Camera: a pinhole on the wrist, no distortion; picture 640 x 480 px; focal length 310.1 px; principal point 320.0 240.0 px. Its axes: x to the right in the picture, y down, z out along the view. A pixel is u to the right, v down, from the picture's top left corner.
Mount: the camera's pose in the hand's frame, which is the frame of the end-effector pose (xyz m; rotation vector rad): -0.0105 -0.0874 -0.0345 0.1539 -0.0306 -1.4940
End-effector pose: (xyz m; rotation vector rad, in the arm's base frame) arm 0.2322 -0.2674 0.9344 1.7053 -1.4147 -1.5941
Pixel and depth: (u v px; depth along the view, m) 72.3 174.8 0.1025
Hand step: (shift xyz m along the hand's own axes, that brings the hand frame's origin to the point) -0.0501 -0.0160 0.0705
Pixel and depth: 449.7 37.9 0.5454
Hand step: -0.4075 -0.3841 0.4453
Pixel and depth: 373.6 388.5 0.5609
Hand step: 0.1984 -0.2120 0.5460
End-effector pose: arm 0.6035 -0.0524 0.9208 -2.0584 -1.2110 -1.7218
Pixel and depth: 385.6 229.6 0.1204
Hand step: -0.0264 -0.1230 0.0823
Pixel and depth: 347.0 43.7 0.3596
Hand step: -0.2749 -0.1642 0.2915
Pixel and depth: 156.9 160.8 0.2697
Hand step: -0.1209 0.0264 0.2347
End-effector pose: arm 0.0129 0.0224 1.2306 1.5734 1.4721 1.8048
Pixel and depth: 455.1 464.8 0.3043
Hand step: 0.1833 -0.2294 0.2835
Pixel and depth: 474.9 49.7 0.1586
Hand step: -0.1190 -0.1861 0.1048
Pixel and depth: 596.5 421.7 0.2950
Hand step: 0.1473 -0.3616 0.2588
